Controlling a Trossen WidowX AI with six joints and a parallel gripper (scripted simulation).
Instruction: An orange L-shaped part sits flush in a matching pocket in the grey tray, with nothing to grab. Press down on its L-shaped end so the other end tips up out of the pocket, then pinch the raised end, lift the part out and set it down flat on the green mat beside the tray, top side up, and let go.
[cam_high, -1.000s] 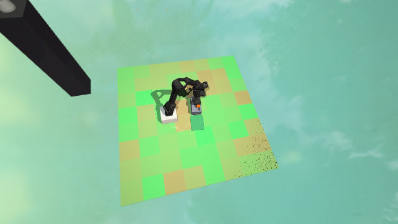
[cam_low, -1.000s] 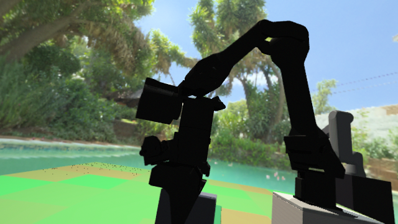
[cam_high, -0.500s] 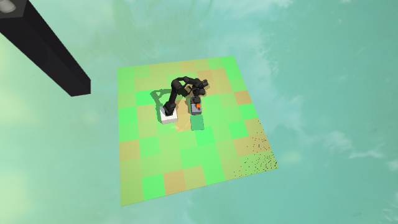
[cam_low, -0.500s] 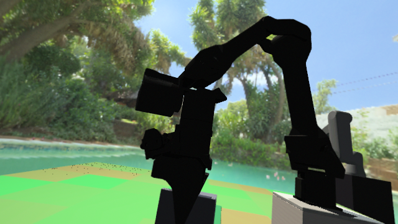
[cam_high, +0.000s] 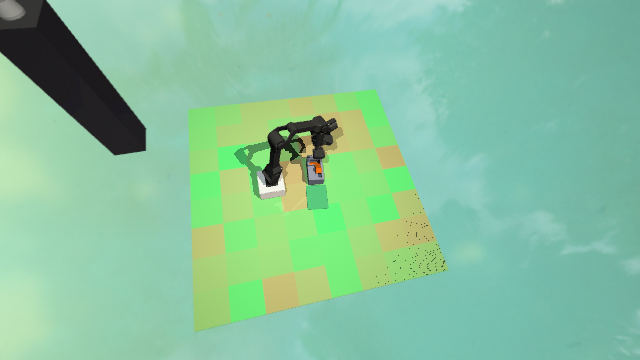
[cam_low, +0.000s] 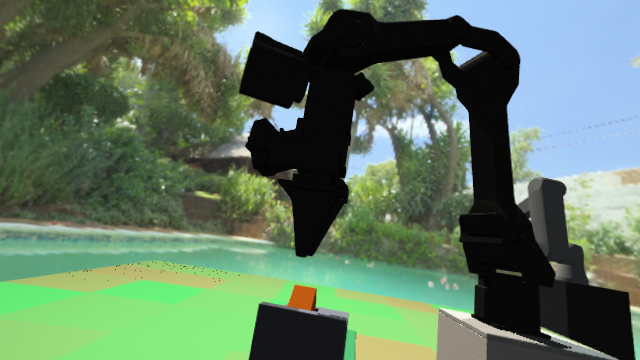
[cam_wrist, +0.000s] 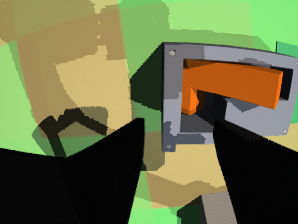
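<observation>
The orange L-shaped part is 10 mm behind my gripper tip, 40 mm to the right of it and 100 mm below it. From my gripper tip the other things lie so: green mat 40 mm behind, 220 mm to the right, 160 mm below.
</observation>
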